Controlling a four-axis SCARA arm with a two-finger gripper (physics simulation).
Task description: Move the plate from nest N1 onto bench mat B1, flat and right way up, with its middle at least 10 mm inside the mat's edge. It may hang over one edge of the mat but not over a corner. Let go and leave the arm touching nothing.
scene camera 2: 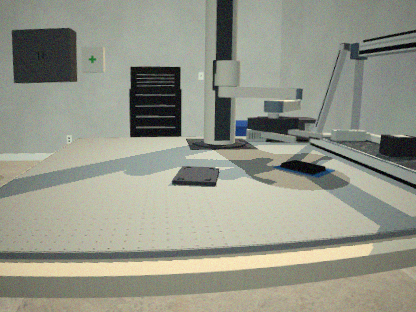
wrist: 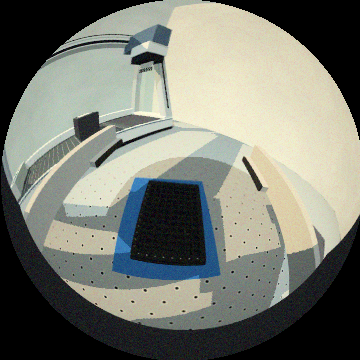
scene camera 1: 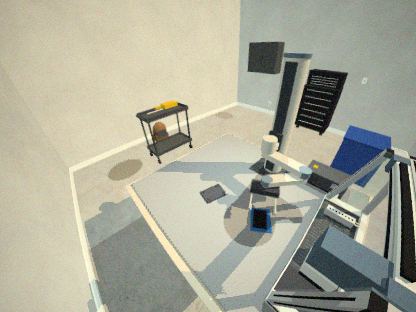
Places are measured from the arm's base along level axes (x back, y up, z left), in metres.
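Pixels of known places: gripper, between the fingertips: [scene camera 2: 309,138] [wrist: 182,137] [scene camera 1: 262,211]; arm's base, origin of its link: [scene camera 2: 219,146] [scene camera 1: 271,169].
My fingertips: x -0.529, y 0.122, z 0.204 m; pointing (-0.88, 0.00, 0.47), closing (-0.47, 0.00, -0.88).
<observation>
Ahead of a thing's pixels: the offset from my fingertips to its middle. "spot": to the spot under its first point. Level surfaces: height alone.
The black plate @(dx +0.018, dy -0.100, dz -0.006 m) [scene camera 1: 260,219] [scene camera 2: 302,166] [wrist: 170,222] lies flat on the blue bench mat B1 @(dy -0.107 m) [scene camera 1: 261,231] [scene camera 2: 325,172] [wrist: 125,250], with its grid of wells facing up. Blue shows along its sides and its near end in the wrist view, and its middle is well within the mat. The dark grey nest N1 @(dx -0.040, dy -0.102, dz -0.371 m) [scene camera 1: 213,193] [scene camera 2: 196,175] stands apart on the table and holds nothing. My gripper [scene camera 1: 263,207] [wrist: 182,137] is open and empty, raised above the plate. Its two fingers stand wide apart and clear of the plate.
The arm's column [scene camera 1: 291,110] [scene camera 2: 220,100] stands behind the mat. A framed machine with a dark deck @(spot: dx +0.135, dy -0.061, dz +0.317 m) [scene camera 1: 320,235] [wrist: 45,167] stands beside the mat. A black cart [scene camera 1: 170,144] with a yellow tool is beyond the table @(dy -0.110 m) [scene camera 1: 170,200] [scene camera 2: 125,215].
</observation>
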